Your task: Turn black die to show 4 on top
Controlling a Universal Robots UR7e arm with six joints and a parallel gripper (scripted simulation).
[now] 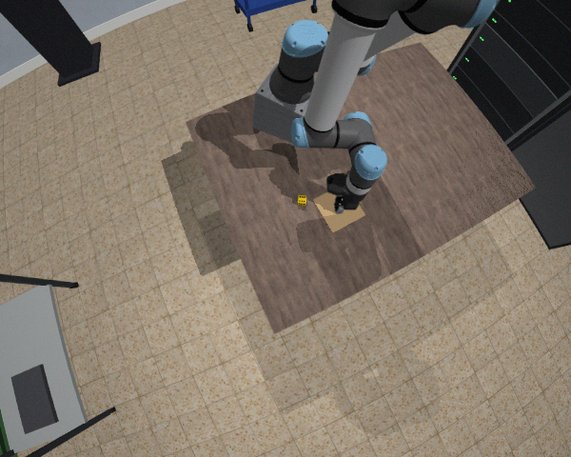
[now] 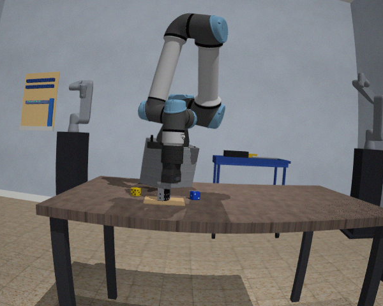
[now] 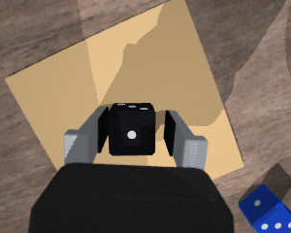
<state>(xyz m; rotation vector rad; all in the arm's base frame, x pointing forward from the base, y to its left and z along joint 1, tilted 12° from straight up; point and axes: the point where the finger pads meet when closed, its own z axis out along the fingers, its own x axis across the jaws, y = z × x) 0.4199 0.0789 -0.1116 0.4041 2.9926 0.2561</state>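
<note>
Right now the black die is right at my hand. Also, from my hand: blue die (9 cm behind, 10 cm to the left, 1 cm below); tan mat (2 cm below); yellow die (5 cm behind, 12 cm to the right, 1 cm below).
</note>
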